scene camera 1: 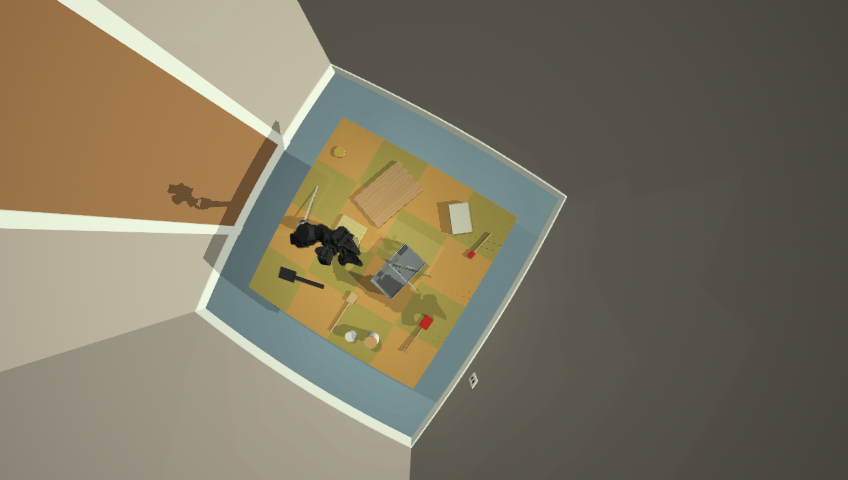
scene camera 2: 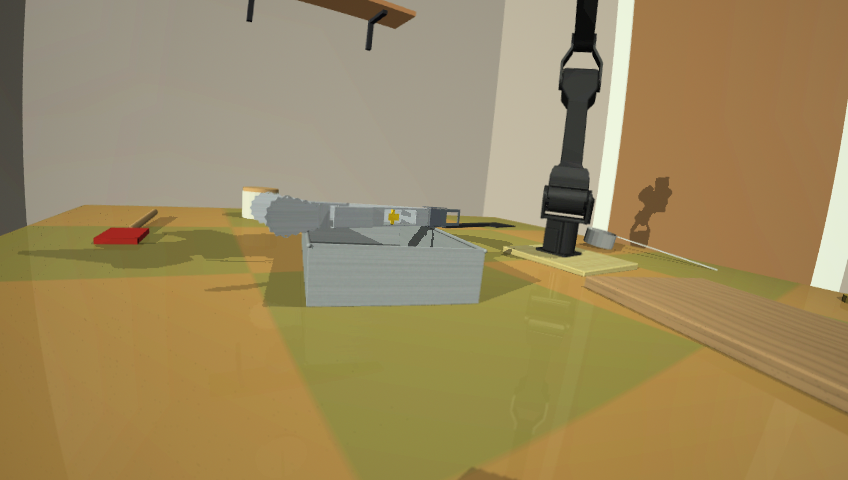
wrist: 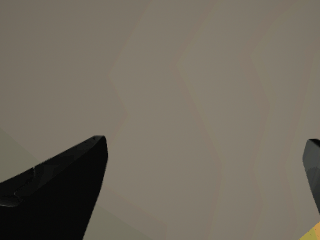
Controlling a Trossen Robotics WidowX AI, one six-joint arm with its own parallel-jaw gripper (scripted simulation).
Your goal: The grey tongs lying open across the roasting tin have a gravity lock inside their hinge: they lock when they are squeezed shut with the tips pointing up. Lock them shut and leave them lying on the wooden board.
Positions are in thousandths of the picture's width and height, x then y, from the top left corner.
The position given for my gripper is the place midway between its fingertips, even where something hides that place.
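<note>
My gripper (scene camera 1: 426,543) (wrist: 658,623) is open and holds nothing. A red spatula (scene camera 2: 157,489) is in view; in the wrist view the spatula is out of frame. Also visible are a thin tong arm (scene camera 2: 307,424), a wooden board (scene camera 2: 938,722) (scene camera 1: 458,403) and a grey roasting tin (scene camera 2: 469,553) (scene camera 1: 478,532).
</note>
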